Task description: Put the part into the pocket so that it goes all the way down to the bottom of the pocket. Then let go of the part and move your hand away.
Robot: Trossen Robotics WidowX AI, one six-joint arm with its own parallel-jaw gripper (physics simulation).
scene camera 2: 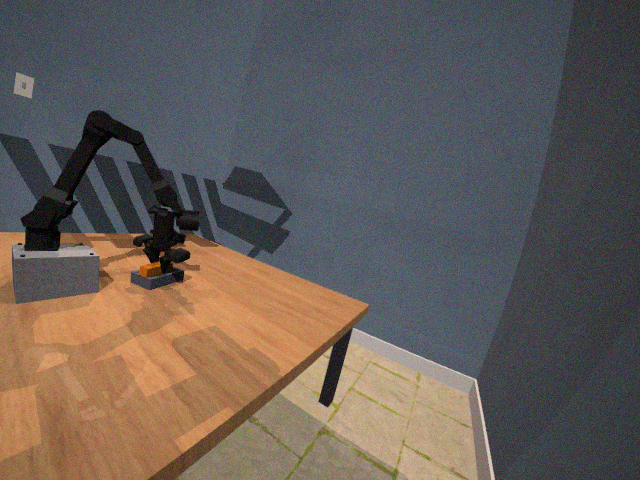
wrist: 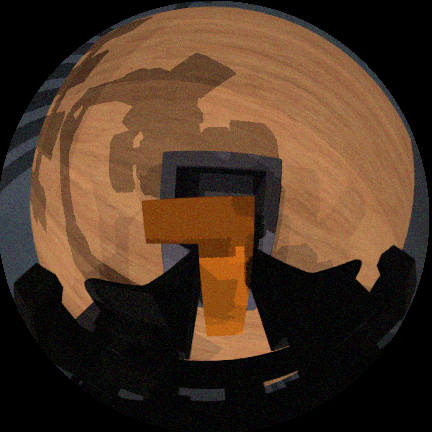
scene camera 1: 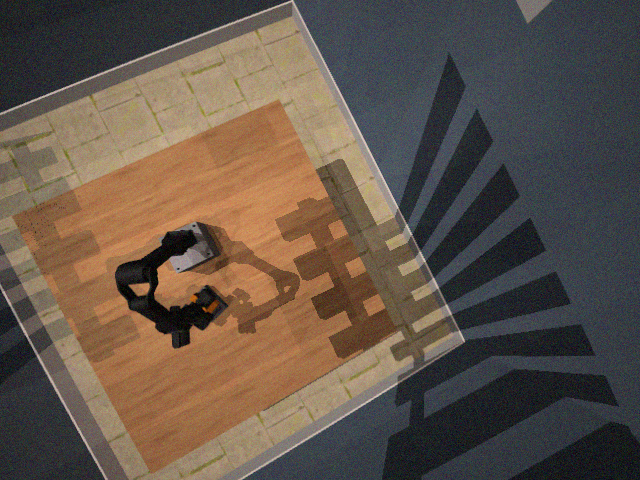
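Pixels of known places: gripper, fingertip midpoint: (scene camera 2: pixel 159 271) (wrist: pixel 221 249) (scene camera 1: pixel 206 304); arm's base, origin of the base link: (scene camera 2: pixel 41 248) (scene camera 1: pixel 187 239).
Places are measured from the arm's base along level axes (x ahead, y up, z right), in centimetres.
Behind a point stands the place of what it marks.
Note:
The orange L-shaped part (scene camera 1: pixel 211 306) {x 30.3, y -3.9, z 4.3 cm} (scene camera 2: pixel 149 269) {x 24.0, y -4.3, z 11.2 cm} (wrist: pixel 226 287) {x 27.8, y -4.0, z 7.9 cm} is held between the two black fingers of my gripper (scene camera 2: pixel 159 265) {x 28.9, y -6.8, z 7.0 cm} (wrist: pixel 221 249) {x 28.9, y -6.8, z 7.0 cm}, which is shut on it. The dark blue-grey block with the pocket (scene camera 1: pixel 223 304) {x 32.0, y -7.2, z 0.6 cm} (scene camera 2: pixel 149 282) {x 23.7, y -8.0, z 12.7 cm} (wrist: pixel 273 192) {x 34.3, y -6.9, z 8.7 cm} sits on the table below the part. In the wrist view, the part's short arm reaches left across the block's left rim, and its long arm runs toward me past the near rim. The far end of the pocket shows open and dark. In scene camera 2 the part is low at the block's top; its underside is hidden, so its exact height is unclear.
The arm's grey base box (scene camera 1: pixel 196 253) {x 7.0, y -0.2, z -0.9 cm} (scene camera 2: pixel 55 276) {x 2.2, y -4.6, z 10.0 cm} stands on the wooden table (scene camera 1: pixel 232 372) {x 62.9, y -10.5, z 11.1 cm} (scene camera 2: pixel 232 289) {x 48.0, y -10.5, z 22.8 cm}, close to the block. Dark shadows fall across the table. The table's edge (scene camera 2: pixel 310 356) {x 40.8, y -11.2, z 63.3 cm} shows in scene camera 2.

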